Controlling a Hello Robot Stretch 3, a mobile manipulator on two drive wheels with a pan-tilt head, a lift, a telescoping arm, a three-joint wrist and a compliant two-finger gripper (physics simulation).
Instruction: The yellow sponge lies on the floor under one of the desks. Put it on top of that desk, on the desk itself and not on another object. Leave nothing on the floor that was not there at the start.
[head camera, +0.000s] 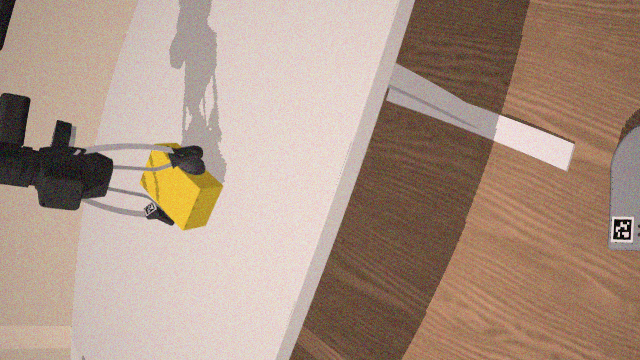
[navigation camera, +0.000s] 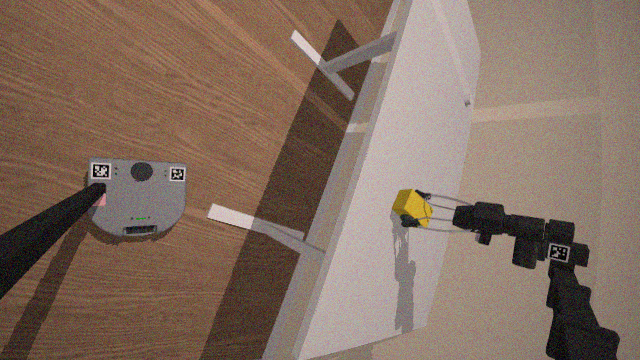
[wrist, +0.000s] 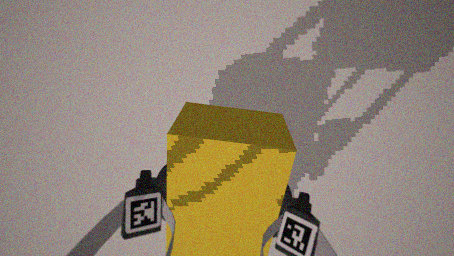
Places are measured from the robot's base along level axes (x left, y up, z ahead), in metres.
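Pixels of known places: gripper, between the fingertips: (head camera: 194, 189); robot's base, origin of its link: (navigation camera: 141, 170).
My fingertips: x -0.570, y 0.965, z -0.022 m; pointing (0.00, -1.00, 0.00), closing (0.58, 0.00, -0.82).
Ahead of a thing's pixels: the offset from my fingertips to its top centre. "spot": to the spot under its first point. Level surfaces: height alone.
The yellow sponge @[dx -0.004, dy +0.061, dz -0.003 m] (head camera: 182, 197) (navigation camera: 407, 204) (wrist: 225, 172) is a thick block held tilted between the two fingertips. My gripper (head camera: 175, 187) (navigation camera: 416, 207) (wrist: 223, 187) is shut on it, with one fingertip on each side. Both are over the white top of the desk @[dy -0.015 m] (head camera: 280, 100) (navigation camera: 400, 125) (wrist: 100, 75), well inside its front edge. The shadow of the arm and gripper on the desk top runs right up to the sponge, so the sponge is low over the surface. Whether its underside touches the desk is hidden.
My grey wheeled base (head camera: 625, 185) (navigation camera: 140, 200) stands on the wooden floor @[dy -0.964 m] (head camera: 500, 250) (navigation camera: 200, 100) in front of the desk. A white desk foot @[spot: dx +0.143, dy -0.940, dz -0.218 m] (head camera: 535, 142) (navigation camera: 230, 216) sticks out towards it. Another foot @[spot: dx -0.284, dy -0.940, dz +0.949 m] (navigation camera: 305, 46) shows farther along. A beige surface lies beyond the desk's far edge.
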